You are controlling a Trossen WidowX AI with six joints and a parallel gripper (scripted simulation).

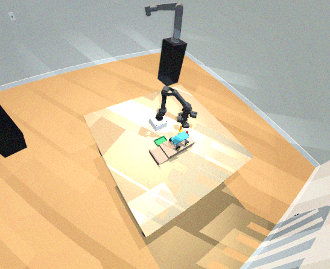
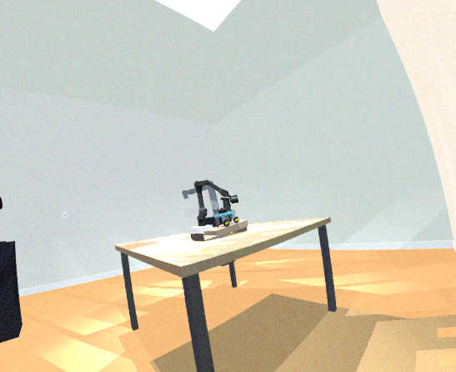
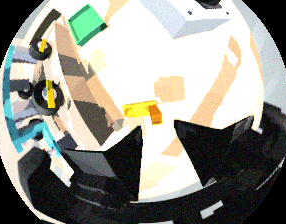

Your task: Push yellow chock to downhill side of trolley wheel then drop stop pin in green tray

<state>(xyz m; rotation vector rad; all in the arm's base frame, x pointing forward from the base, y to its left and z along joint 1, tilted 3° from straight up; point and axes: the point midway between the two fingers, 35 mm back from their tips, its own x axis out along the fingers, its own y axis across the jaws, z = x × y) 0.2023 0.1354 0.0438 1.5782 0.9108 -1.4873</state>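
The yellow chock is 50 mm below my gripper tip, 20 mm ahead of it and 10 mm to the right of it. Also, from my gripper tip: red-headed stop pin: 120 mm ahead, 60 mm to the right, 50 mm above; wooden ramp: 180 mm to the right, 130 mm ahead, 30 mm below; teal trolley: 170 mm to the right, 130 mm ahead, 30 mm above.
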